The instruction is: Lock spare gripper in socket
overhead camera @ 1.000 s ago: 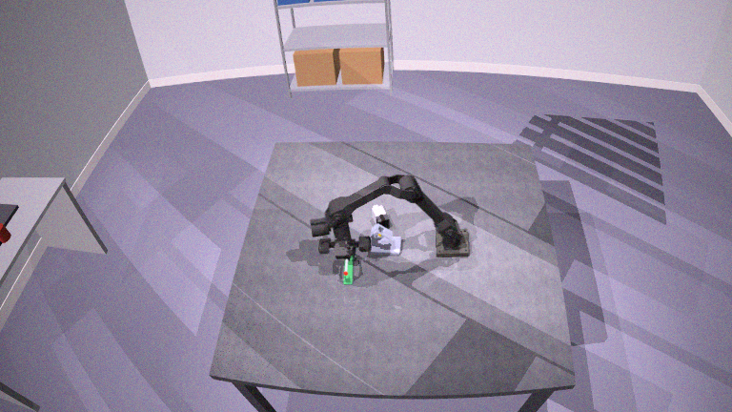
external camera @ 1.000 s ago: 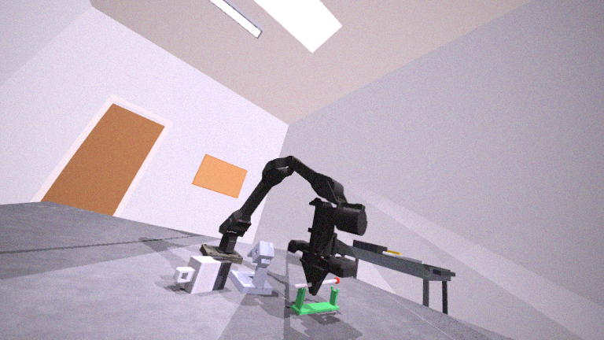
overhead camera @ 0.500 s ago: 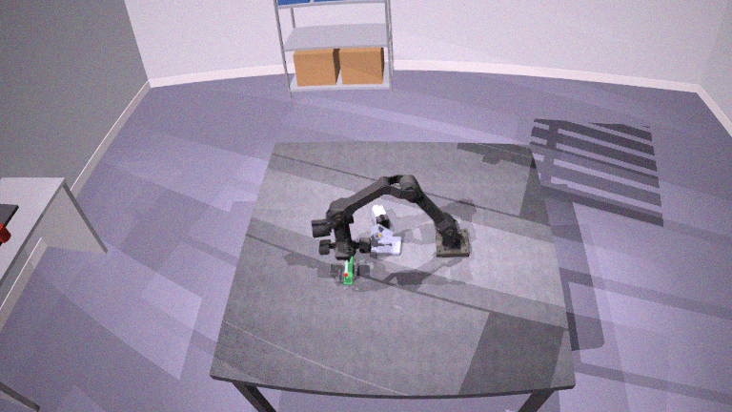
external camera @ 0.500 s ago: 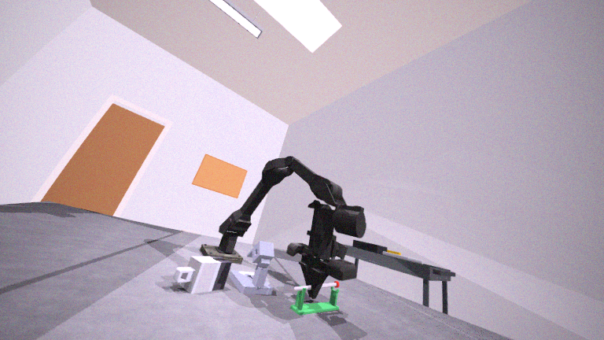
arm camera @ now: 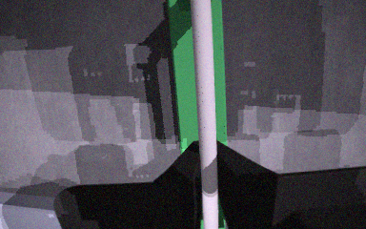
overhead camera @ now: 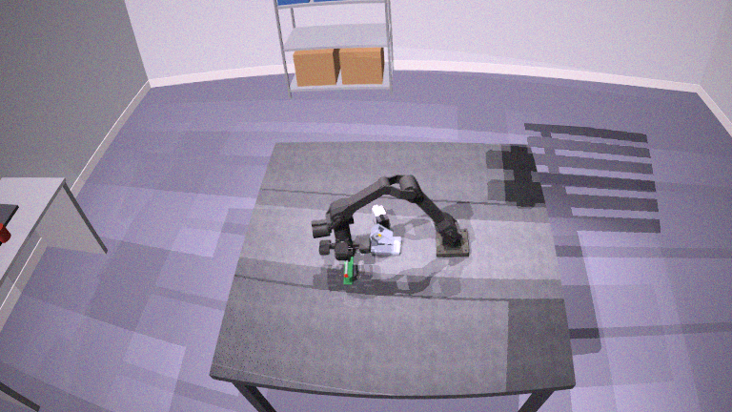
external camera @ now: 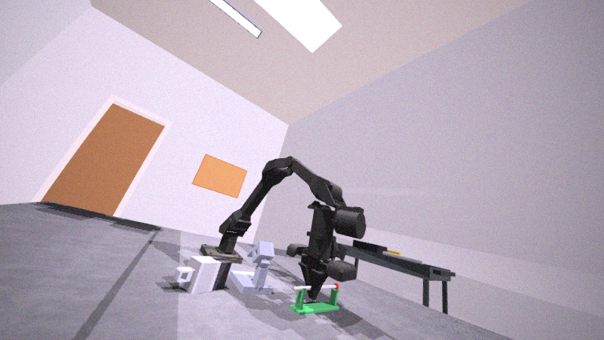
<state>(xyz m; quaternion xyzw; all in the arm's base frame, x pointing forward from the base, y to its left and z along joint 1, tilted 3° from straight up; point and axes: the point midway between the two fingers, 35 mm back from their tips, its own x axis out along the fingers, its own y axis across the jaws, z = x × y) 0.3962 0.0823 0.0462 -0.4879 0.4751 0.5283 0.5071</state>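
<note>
The green cradle lies 2 cm to the left of my gripper tip. From my gripper tip the other things lie so: spare gripper (23 cm to the right, 11 cm behind, 1 cm above); mount (12 cm behind, 9 cm to the right, 3 cm above).
</note>
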